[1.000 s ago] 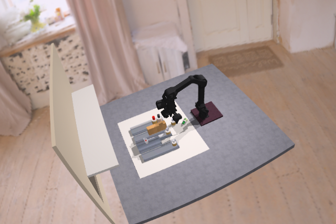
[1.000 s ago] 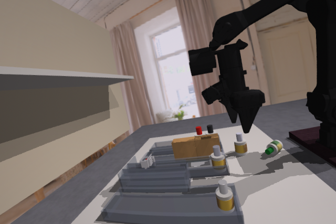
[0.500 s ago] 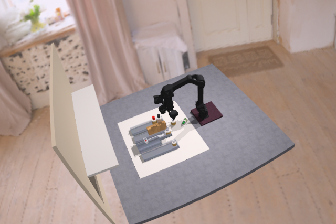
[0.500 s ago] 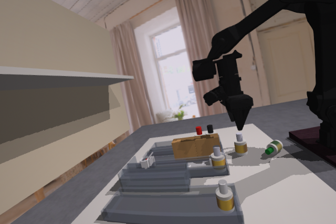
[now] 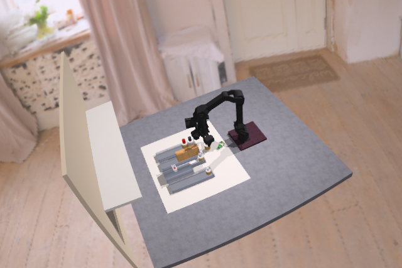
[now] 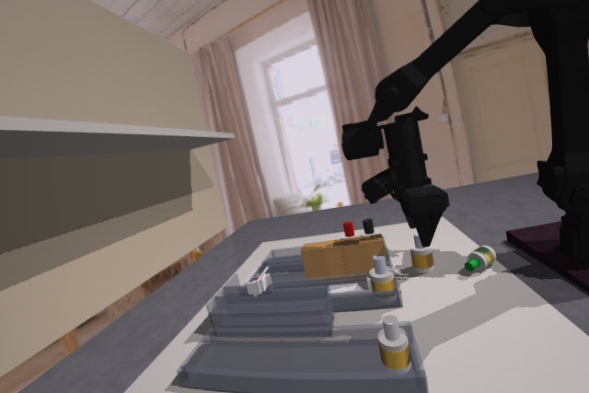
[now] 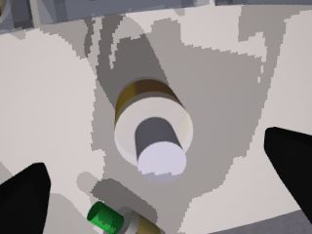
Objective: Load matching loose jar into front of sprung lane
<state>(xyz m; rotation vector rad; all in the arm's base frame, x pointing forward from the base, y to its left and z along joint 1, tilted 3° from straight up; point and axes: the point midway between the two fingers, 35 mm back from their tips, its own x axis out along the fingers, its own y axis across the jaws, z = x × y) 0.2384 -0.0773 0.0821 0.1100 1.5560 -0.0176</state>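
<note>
The green-capped jar lies 8 cm behind my gripper tip, 5 cm below it and 4 cm to the left of it. Also, from my gripper tip: pale pusher plate: 19 cm ahead, 10 cm to the left, 1 cm below; then red mark: 27 cm ahead, 10 cm to the left, 1 cm above; then grey lane: 23 cm ahead, 9 cm to the left, 4 cm below.
</note>
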